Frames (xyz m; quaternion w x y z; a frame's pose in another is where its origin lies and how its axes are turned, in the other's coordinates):
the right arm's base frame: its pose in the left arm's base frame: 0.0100 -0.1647 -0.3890 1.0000 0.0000 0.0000 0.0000
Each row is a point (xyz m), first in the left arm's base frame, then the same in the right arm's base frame.
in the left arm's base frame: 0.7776 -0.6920 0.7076
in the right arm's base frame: 0.7676 -0.5273 1.0966
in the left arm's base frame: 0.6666 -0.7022 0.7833
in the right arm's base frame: 0.6566 -0.5375 1.1723
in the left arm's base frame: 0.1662 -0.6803 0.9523
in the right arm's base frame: 0.1562 -0.5156 1.3413
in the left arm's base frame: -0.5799 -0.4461 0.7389
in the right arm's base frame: -0.5899 -0.2814 1.1279
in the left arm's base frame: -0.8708 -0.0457 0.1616
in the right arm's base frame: -0.8808 0.1190 0.5506
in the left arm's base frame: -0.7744 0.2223 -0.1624
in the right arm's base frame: -0.7844 0.3870 0.2266
